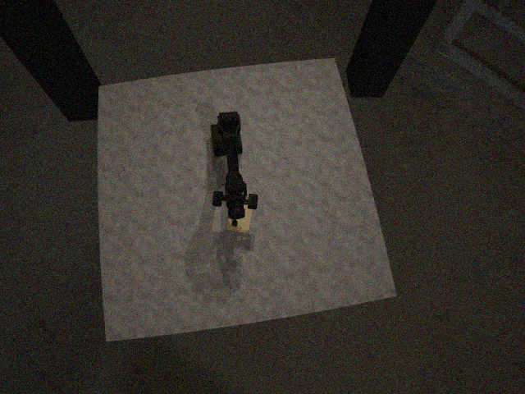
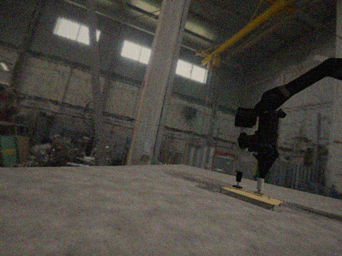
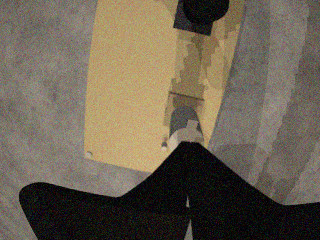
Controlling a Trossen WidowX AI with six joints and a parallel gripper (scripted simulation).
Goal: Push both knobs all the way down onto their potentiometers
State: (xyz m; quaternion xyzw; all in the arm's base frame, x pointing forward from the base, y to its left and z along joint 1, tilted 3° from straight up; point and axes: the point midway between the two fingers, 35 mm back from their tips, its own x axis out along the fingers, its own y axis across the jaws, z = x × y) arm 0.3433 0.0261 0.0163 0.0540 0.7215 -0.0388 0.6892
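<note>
The white knob lies 20 mm below my gripper tip. The rest, counted from my gripper tip: dark knob (70 mm ahead, 10 mm to the right, 10 mm below).
</note>
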